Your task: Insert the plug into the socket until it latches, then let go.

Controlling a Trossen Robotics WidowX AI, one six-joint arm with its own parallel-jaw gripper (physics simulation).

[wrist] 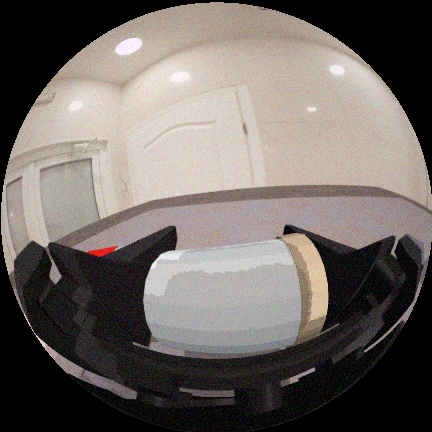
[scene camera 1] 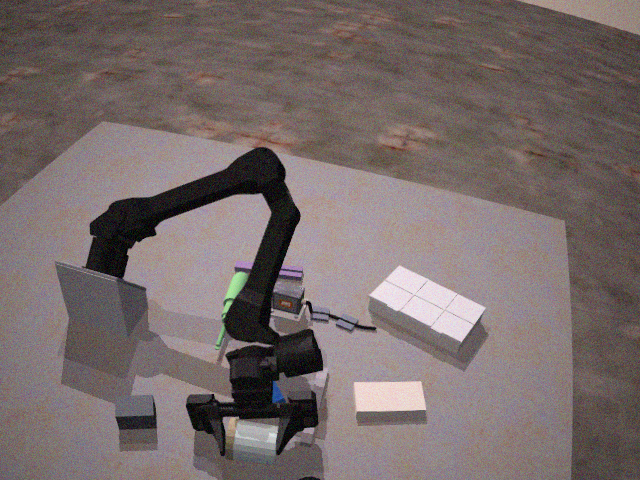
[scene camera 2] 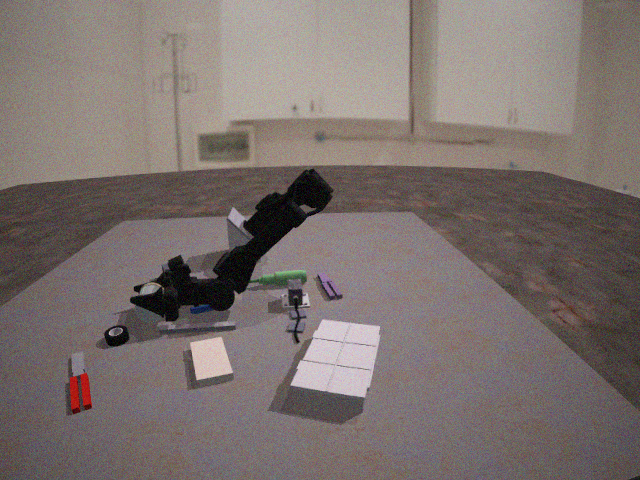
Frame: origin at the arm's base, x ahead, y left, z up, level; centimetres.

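Where they show: gripper, between the fingertips: (wrist: 231,231) (scene camera 1: 249,454) (scene camera 2: 132,294); arm's base, origin of its link: (scene camera 1: 102,274) (scene camera 2: 251,230).
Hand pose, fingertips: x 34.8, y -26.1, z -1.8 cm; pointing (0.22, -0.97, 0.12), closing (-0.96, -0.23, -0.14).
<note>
Things, the pixels of their top centre, and the offset from my fingertips.
- grey cylinder with a tan end, centre of its top: (wrist: 231,248) (scene camera 1: 252,429) (scene camera 2: 147,289) dx -0.6, dy +3.7, dz +0.8 cm
- small blue piece, centre of its top: (scene camera 1: 272,384) (scene camera 2: 204,302) dx -0.8, dy +15.9, dz -3.2 cm
- socket, centre of its top: (scene camera 1: 290,290) (scene camera 2: 294,284) dx -2.6, dy +35.8, dz -1.1 cm
- green screwdriver, centre of its top: (scene camera 1: 229,304) (scene camera 2: 268,273) dx -12.0, dy +30.2, dz -2.3 cm
- purple piece, centre of its top: (scene camera 1: 268,267) (scene camera 2: 328,282) dx -8.9, dy +44.4, dz -4.4 cm
- grey bar, centre of its top: (scene camera 1: 314,403) (scene camera 2: 196,325) dx +6.3, dy +14.9, dz -4.5 cm
- cream block, centre of its top: (scene camera 1: 390,396) (scene camera 2: 209,356) dx +17.5, dy +18.8, dz -4.1 cm
- white tiled block, centre of its top: (scene camera 2: 340,352) (scene camera 1: 429,301) dx +21.7, dy +40.6, dz -2.1 cm
- dark block, centre of its top: (scene camera 1: 134,405) dx -19.4, dy +4.1, dz -2.1 cm
- tape roll, centre of its top: (scene camera 2: 115,331) dx +9.0, dy -1.6, dz -3.7 cm
- red-handled tool, centre of its top: (wrist: 112,249) (scene camera 2: 78,376) dx +21.7, dy -4.6, dz -4.6 cm
A grey cylinder with a tan end (scene camera 1: 254,439) (scene camera 2: 150,290) (wrist: 225,295) lies crosswise between the fingers, which touch it at both ends. My gripper (scene camera 1: 251,452) (scene camera 2: 135,293) (wrist: 231,231) is shut on it. A small blue piece (scene camera 1: 278,393) (scene camera 2: 200,309), which looks like the plug, lies on the table and is partly hidden by the arm; its ends cannot be made out. The socket (scene camera 1: 287,291) (scene camera 2: 294,290) is a dark grey box with an orange-marked opening, on a white base plate, with a black cable behind it. It stands apart from the gripper. Neither plug nor socket shows in the wrist view.
A green screwdriver (scene camera 1: 235,287) (scene camera 2: 289,277) and a purple piece (scene camera 1: 292,272) (scene camera 2: 329,285) lie by the socket. A grey bar (scene camera 1: 321,384) (scene camera 2: 196,326), cream block (scene camera 1: 390,396) (scene camera 2: 210,359), white tiled block (scene camera 1: 426,307) (scene camera 2: 338,356), dark block (scene camera 1: 135,411), tape roll (scene camera 2: 116,335) and red-handled tool (scene camera 2: 80,388) (wrist: 102,251) also lie around.
</note>
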